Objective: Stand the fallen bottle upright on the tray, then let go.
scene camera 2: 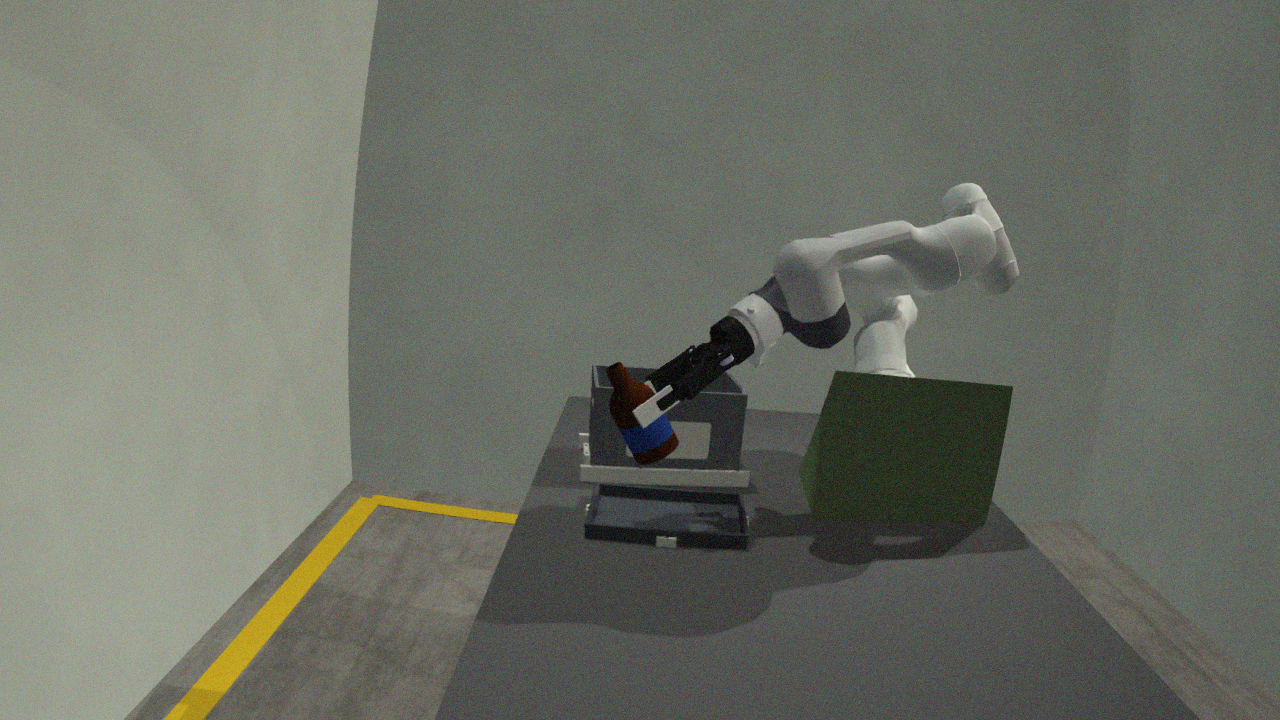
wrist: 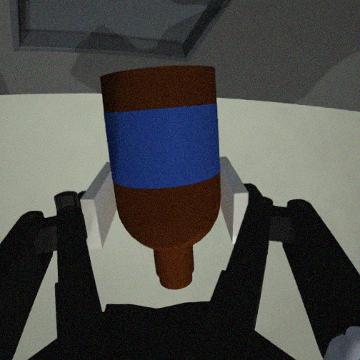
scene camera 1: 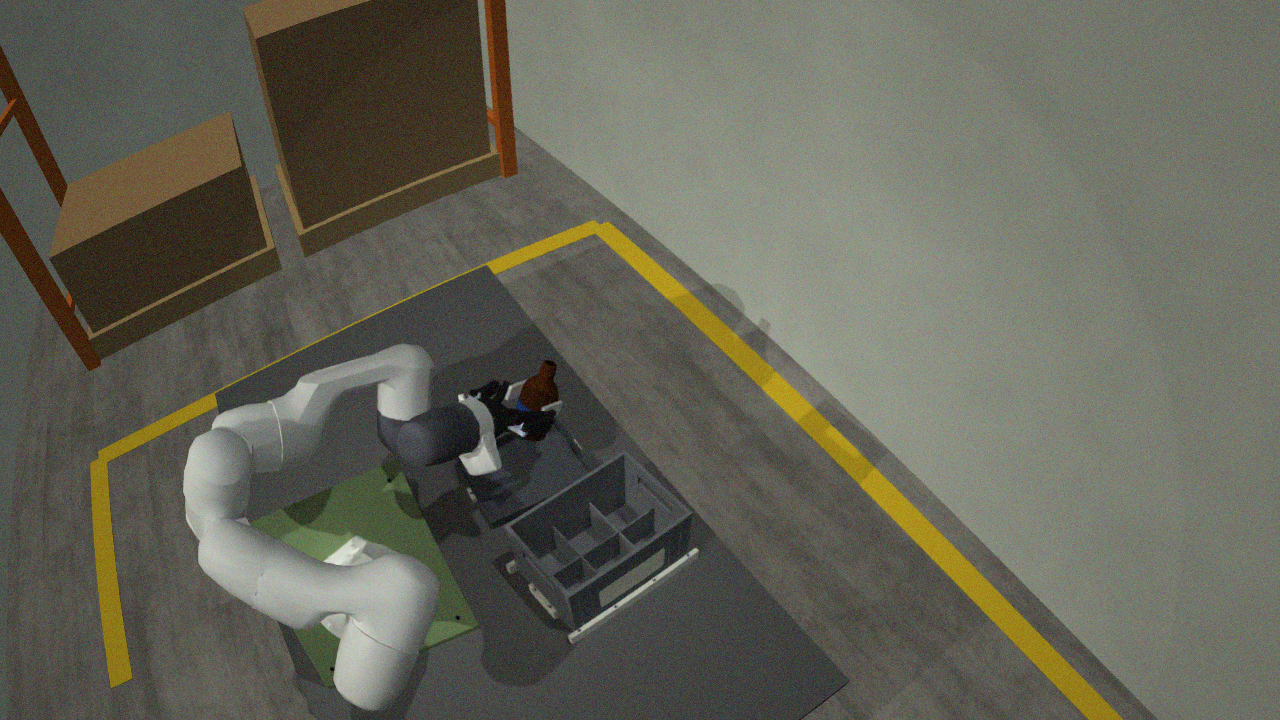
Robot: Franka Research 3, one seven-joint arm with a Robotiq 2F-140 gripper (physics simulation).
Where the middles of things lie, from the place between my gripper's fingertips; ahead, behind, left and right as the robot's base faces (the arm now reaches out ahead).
Right now the brown bottle (scene camera 1: 538, 391) is 20 mm behind my hand and 10 mm to the right of it.
